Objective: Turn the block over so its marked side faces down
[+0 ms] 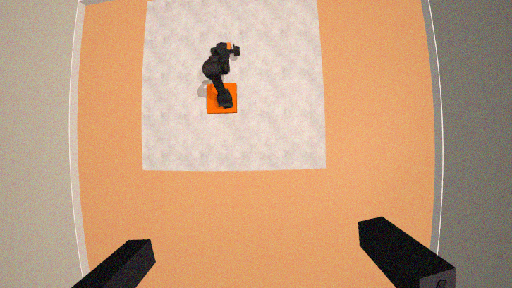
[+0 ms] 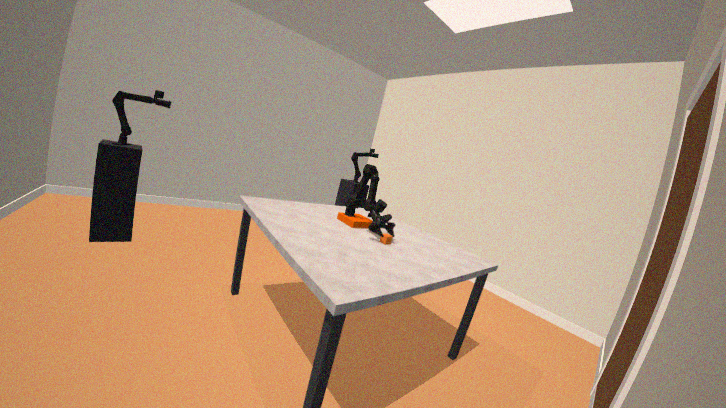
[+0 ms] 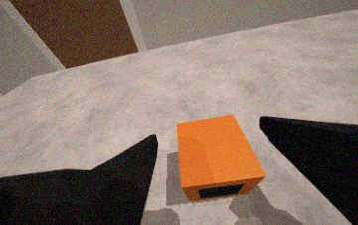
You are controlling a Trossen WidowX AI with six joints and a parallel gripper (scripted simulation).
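The block is 30 mm behind my gripper tip and 20 mm below it.
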